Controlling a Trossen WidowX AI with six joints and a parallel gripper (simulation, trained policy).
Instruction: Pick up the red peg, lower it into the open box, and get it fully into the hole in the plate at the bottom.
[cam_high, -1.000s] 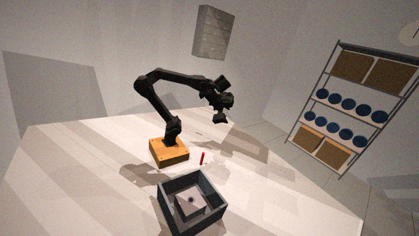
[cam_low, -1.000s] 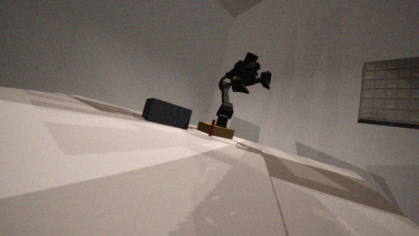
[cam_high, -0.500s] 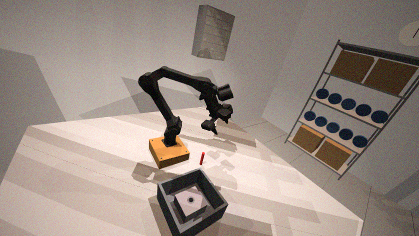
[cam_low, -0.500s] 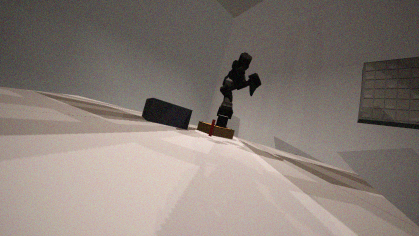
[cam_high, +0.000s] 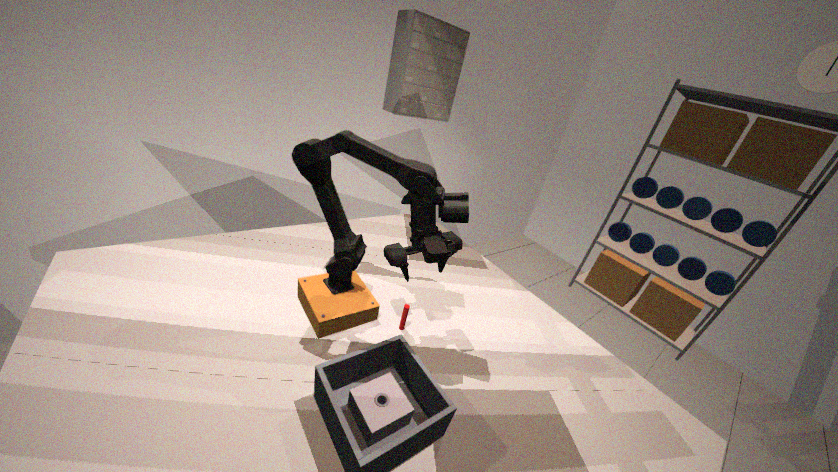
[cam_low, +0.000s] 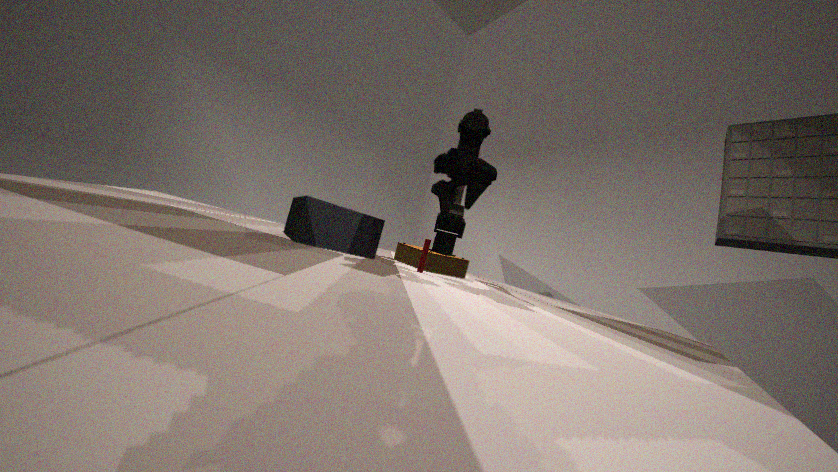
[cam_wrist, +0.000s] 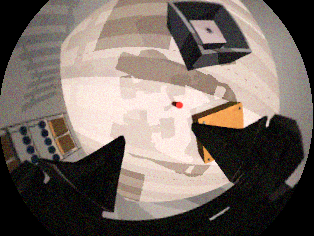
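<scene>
The red peg lies 1 cm ahead of my gripper tip, 5 cm to the right of it and 11 cm below it. The rest, counted from my gripper tip: dark grey box (17 cm ahead, 24 cm to the right, 13 cm below); plate (17 cm ahead, 24 cm to the right, 11 cm below).
</scene>
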